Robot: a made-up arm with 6 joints.
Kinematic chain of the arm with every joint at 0, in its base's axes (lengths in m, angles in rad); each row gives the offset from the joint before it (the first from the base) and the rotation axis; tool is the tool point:
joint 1: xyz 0 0 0.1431 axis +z
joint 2: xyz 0 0.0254 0 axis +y
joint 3: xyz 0 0 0.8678 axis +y
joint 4: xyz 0 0 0.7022 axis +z
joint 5: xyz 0 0 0 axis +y
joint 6: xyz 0 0 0.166 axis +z
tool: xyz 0 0 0
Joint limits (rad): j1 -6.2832..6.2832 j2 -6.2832..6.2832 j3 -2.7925..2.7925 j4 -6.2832..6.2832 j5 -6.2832..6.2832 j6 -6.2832..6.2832
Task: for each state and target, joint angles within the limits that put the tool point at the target. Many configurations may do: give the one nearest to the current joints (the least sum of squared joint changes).
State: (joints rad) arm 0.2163 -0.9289 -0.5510 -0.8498 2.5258 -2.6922
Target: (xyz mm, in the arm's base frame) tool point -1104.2 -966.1 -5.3
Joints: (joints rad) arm 0.6636 -1.5313 -0.4893 -0.8396 2.1044 -2.6922
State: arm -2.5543 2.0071 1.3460 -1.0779 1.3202 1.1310
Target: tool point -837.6 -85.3 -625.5
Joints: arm -2.8965 1.6166 1.4672 -1.0923 1.4287 1.1310
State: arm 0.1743 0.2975 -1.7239 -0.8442 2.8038 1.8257
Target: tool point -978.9 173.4 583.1
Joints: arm -0.2011 -0.6236 -1.5334 -0.8039 2.7009 1.8257
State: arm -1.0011 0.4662 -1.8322 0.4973 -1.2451 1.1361
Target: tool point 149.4 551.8 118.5
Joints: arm -1.8552 -0.5103 -2.2675 0.2569 -1.0610 1.1361
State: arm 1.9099 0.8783 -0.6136 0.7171 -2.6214 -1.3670
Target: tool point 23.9 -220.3 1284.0
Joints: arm 1.5971 0.2877 -1.1569 0.5852 -2.6472 -1.3670
